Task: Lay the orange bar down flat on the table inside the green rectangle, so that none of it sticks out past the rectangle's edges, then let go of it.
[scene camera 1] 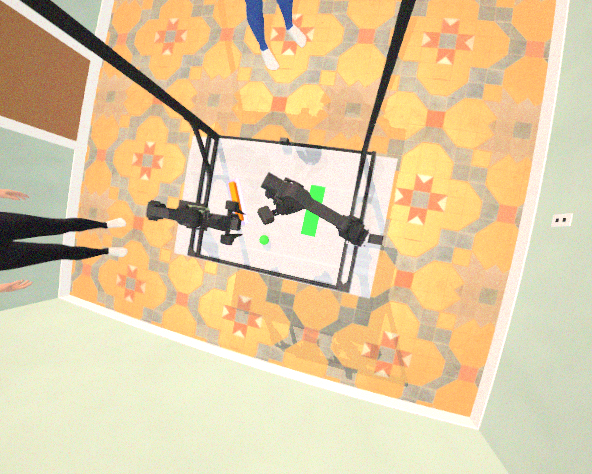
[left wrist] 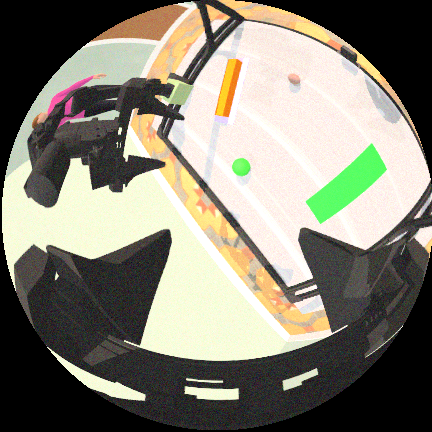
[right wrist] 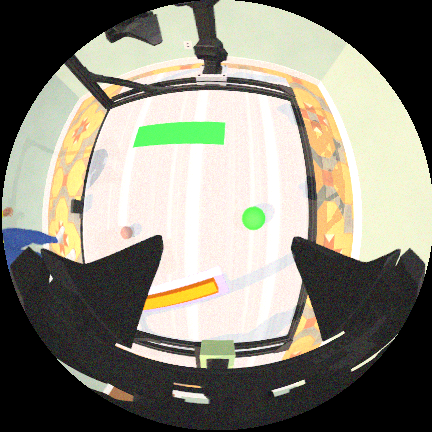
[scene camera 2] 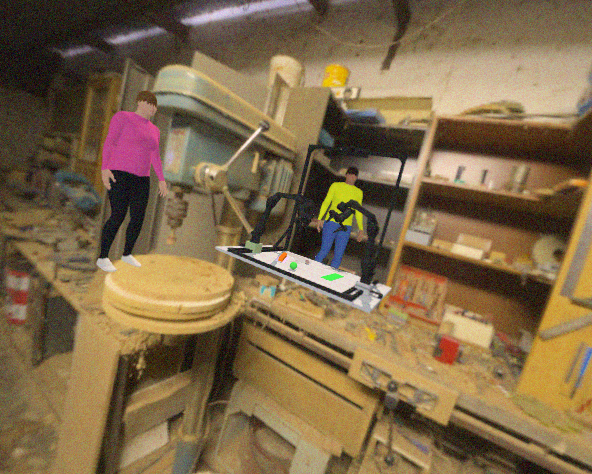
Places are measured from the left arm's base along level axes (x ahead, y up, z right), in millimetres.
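Where they show: left gripper, fingertip midpoint: (scene camera 1: 276,217) (left wrist: 237,235) (right wrist: 167,27) (scene camera 2: 329,228); right gripper, fingertip midpoint: (scene camera 1: 243,224) (left wrist: 173,142) (right wrist: 229,243) (scene camera 2: 303,231); left arm's base at its link origin: (right wrist: 212,69) (scene camera 2: 365,282); right arm's base at its link origin: (left wrist: 167,89) (right wrist: 216,363) (scene camera 2: 254,242).
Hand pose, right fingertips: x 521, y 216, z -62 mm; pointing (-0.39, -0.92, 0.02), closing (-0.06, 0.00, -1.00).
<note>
Each offset is from my right fingertips to the top centre of the thing. "*": to the spot under its first point. Level surfaces: height alone.
The orange bar @(dx +191, dy -246, dz +103 mm) (scene camera 1: 234,192) (scene camera 2: 283,256) (left wrist: 230,87) (right wrist: 185,295) lies flat on the white table @(dy -278 mm) (scene camera 1: 290,260), left of and apart from the green rectangle @(* dx -258, dy -277, dz +55 mm) (scene camera 1: 309,226) (scene camera 2: 332,277) (left wrist: 347,184) (right wrist: 180,134). My right gripper (scene camera 1: 242,224) (left wrist: 173,142) (right wrist: 229,243) is open and empty, pointing down above the table. In scene camera 1 one finger overlaps the bar's lower part; in the right wrist view the left finger hides one bar end. My left gripper (scene camera 1: 266,200) (left wrist: 237,235) is open and empty, high above the table. Its arm crosses the rectangle in scene camera 1.
A green ball @(dx -28, dy -224, dz -74 mm) (scene camera 1: 264,240) (scene camera 2: 293,265) (left wrist: 241,167) (right wrist: 253,218) is between the bar and the rectangle, toward the bottom edge in scene camera 1. A small pinkish ball @(dx +35, dy -244, dz +246 mm) (left wrist: 294,78) (right wrist: 126,232) is on the other side. A black frame (scene camera 1: 345,287) surrounds the work area.
</note>
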